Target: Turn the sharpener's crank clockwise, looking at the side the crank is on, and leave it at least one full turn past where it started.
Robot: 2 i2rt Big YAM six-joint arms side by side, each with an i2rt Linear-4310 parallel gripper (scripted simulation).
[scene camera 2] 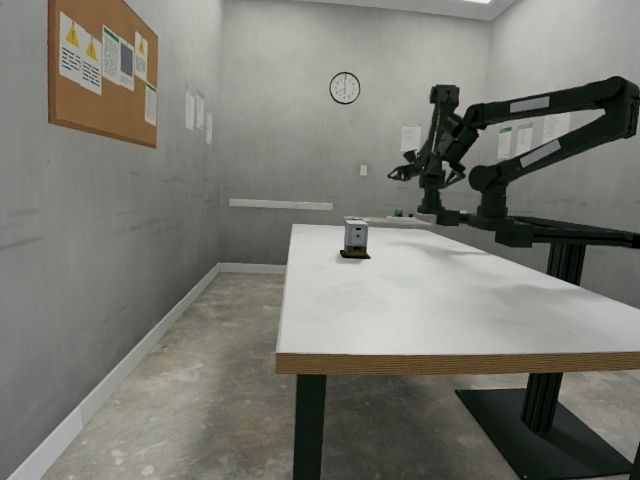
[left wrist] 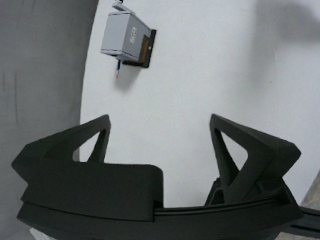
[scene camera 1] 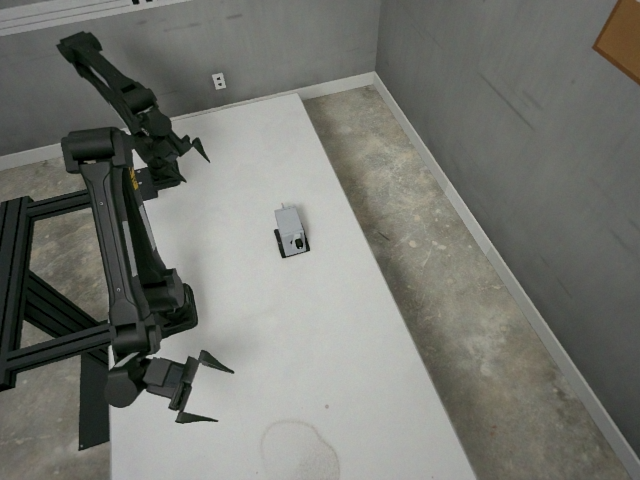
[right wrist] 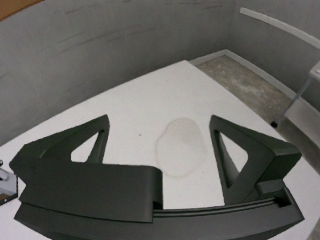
I see my left gripper [scene camera 2: 433, 181], my right gripper [scene camera 1: 226, 396] and a grey box-shaped sharpener [scene camera 1: 288, 221].
My left gripper is seen too in the left wrist view [left wrist: 160, 119]. My right gripper is seen too in the right wrist view [right wrist: 159, 120]. The grey box-shaped sharpener also shows in scene camera 2 [scene camera 2: 356, 232].
